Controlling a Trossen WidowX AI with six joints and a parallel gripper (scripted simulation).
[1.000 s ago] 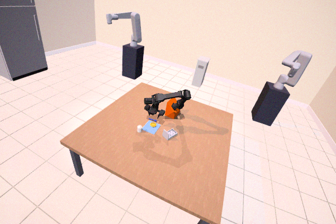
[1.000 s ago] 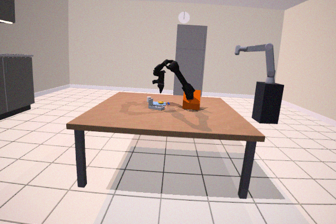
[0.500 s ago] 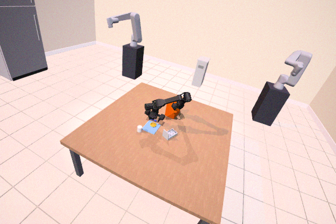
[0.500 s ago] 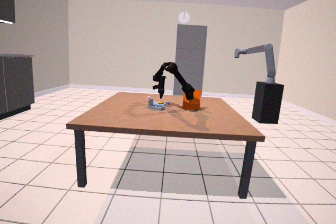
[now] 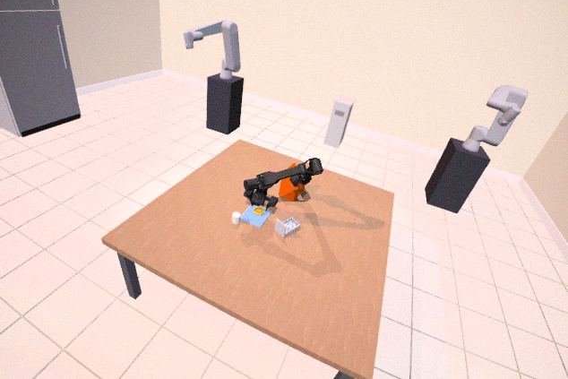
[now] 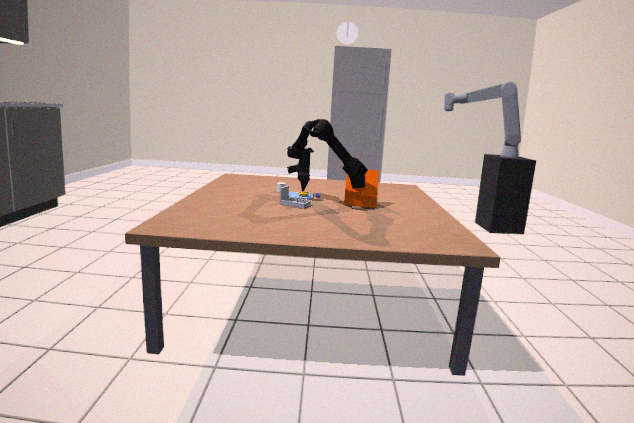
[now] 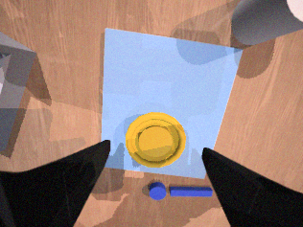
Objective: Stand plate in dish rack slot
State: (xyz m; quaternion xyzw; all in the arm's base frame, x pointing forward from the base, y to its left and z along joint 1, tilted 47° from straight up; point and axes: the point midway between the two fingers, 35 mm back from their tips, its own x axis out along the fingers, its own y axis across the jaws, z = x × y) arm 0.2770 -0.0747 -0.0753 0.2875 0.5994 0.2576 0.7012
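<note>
Right now the yellow plate is 2 cm below my gripper tip. Also, from my gripper tip: white cup 12 cm ahead, 8 cm to the right, 1 cm below; then dish rack 3 cm ahead, 19 cm to the left, 1 cm below; then blue cloth 2 cm ahead, 1 cm to the right, 4 cm below.
</note>
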